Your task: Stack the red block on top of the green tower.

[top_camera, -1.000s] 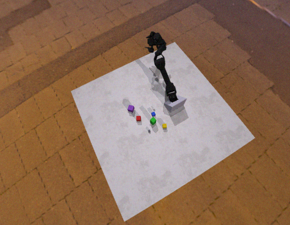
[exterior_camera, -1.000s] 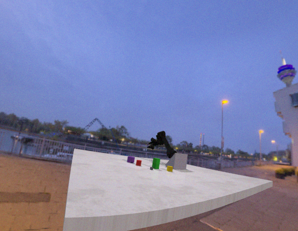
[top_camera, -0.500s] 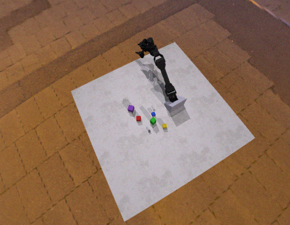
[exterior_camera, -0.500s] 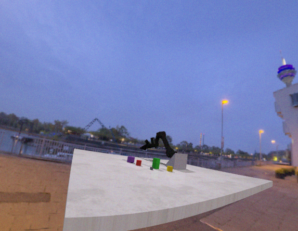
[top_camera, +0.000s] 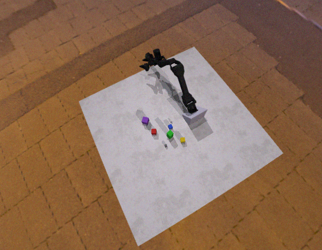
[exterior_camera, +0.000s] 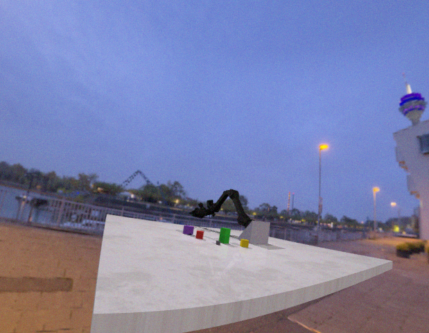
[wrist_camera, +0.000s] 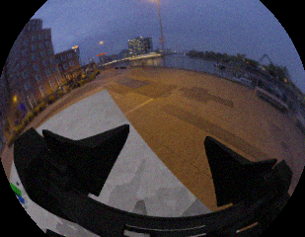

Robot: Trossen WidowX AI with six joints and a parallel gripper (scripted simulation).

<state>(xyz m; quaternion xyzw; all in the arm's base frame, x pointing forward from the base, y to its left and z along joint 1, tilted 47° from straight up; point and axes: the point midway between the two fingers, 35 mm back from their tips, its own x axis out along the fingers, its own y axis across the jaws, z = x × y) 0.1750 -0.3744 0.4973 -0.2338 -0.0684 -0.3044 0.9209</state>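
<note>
The red block lies 64 cm to the left of my gripper tip, 16 cm ahead of it and 8 cm below it. From my gripper tip the other things lie so: tiny grey piece 79 cm to the left, 12 cm ahead, 9 cm below; then blue block 66 cm to the left, 9 cm below, 2 cm ahead; then purple block 52 cm to the left, 19 cm ahead, 8 cm below.
</note>
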